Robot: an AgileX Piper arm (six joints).
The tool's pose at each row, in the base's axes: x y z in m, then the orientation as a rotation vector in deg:
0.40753, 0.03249, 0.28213, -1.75, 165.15, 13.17
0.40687, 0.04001, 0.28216, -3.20, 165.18, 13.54
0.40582, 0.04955, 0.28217, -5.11, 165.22, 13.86
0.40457, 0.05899, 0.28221, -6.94, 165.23, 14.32
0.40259, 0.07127, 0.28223, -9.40, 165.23, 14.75
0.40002, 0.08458, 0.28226, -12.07, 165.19, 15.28
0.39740, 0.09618, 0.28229, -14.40, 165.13, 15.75
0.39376, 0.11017, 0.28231, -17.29, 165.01, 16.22
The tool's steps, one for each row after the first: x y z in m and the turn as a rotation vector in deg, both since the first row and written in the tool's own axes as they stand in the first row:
0.00062, 0.00746, 0.00100, -0.37, 0.15, -0.95
0.00163, 0.01692, 0.00225, -0.75, 0.36, -2.20
0.00282, 0.02630, 0.00340, -1.22, 0.56, -3.40
0.00472, 0.03850, 0.00485, -1.72, 0.84, -5.01
0.00719, 0.05175, 0.00630, -2.31, 1.14, -6.76
0.00971, 0.06332, 0.00747, -2.83, 1.41, -8.28
0.01321, 0.07728, 0.00878, -3.40, 1.74, -10.18

